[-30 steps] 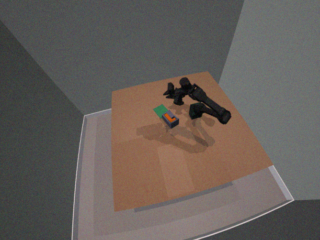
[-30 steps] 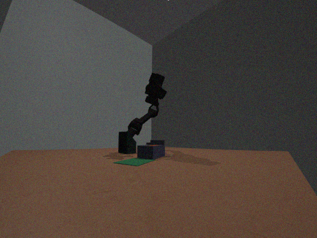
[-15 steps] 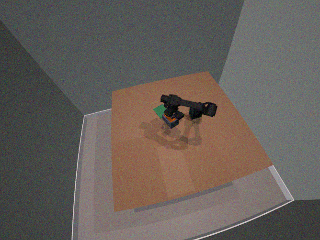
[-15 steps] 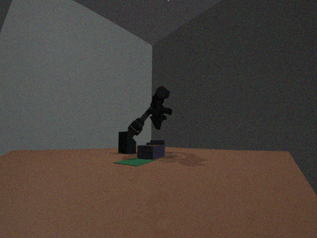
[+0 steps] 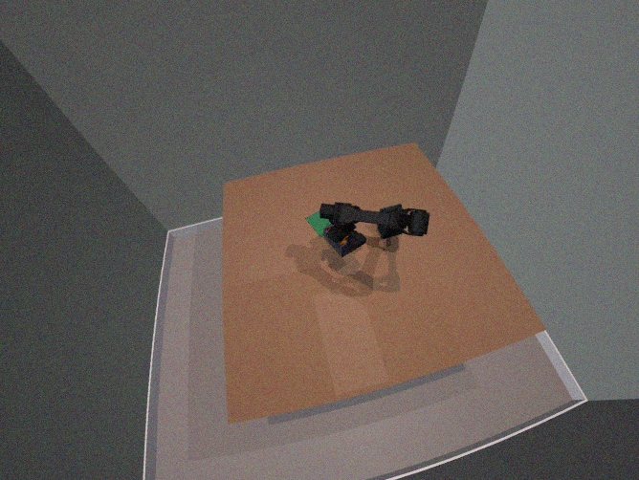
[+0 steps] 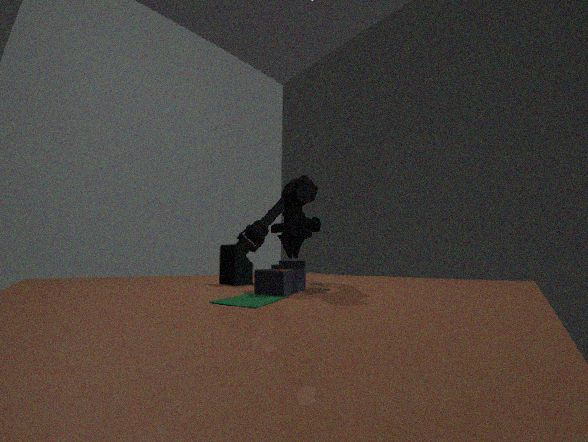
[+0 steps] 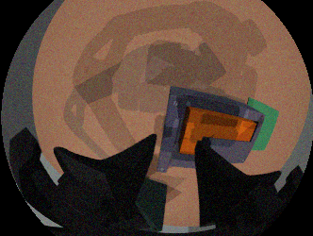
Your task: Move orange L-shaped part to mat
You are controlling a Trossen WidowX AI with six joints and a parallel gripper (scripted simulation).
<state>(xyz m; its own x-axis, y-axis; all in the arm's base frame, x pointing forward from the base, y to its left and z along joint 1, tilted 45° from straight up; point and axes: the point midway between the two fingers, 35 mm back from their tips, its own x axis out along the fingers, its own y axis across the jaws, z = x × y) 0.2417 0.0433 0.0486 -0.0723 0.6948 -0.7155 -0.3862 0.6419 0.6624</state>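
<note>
Right now the orange L-shaped part is 50 mm to the right of my gripper tip, 50 mm below it and 10 mm ahead of it. Round my gripper tip: green mat (200 mm to the right, 110 mm below, 80 mm ahead).
</note>
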